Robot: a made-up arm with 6 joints.
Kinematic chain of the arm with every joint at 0, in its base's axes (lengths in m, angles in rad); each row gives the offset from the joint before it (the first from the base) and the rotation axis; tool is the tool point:
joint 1: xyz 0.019 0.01 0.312 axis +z
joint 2: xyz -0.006 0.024 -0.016 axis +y
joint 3: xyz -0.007 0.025 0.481 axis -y
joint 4: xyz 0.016 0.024 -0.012 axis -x
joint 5: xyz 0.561 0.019 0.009 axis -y
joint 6: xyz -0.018 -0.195 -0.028 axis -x
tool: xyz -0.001 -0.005 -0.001
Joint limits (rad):
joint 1: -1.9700..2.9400
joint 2: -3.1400..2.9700
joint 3: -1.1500..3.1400
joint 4: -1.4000..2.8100
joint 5: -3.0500..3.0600
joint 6: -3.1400..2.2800
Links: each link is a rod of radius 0.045 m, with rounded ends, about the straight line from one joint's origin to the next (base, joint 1, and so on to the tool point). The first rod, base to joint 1, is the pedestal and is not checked.
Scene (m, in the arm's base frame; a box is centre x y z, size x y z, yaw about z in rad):
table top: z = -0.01
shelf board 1: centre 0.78 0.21 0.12 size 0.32 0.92 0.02 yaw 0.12
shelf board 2: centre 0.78 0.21 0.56 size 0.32 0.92 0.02 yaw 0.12
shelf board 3: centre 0.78 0.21 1 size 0.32 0.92 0.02 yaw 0.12
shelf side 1: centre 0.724 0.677 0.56 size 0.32 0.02 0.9 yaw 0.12
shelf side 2: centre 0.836 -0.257 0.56 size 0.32 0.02 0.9 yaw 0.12
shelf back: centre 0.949 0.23 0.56 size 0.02 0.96 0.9 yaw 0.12
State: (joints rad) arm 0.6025 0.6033 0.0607 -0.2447 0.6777 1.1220
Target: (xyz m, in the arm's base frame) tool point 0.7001 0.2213 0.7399
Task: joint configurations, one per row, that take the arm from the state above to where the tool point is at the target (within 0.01 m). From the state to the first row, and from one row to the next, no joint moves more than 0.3 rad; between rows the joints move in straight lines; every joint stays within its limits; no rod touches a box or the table.
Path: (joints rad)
1: 0.6751 0.4616 -0.1323 -0.3010 0.6579 1.1231
2: 0.7477 0.3199 -0.3254 -0.3572 0.6381 1.1241
3: 0.6593 0.0767 -0.2015 -0.3143 0.6330 1.1249
4: 0.5709 -0.1665 -0.0776 -0.2713 0.6279 1.1258
5: 0.5069 0.0628 0.1422 -0.2082 0.6554 1.1240
6: 0.4430 0.2922 0.3621 -0.1452 0.6828 1.1223

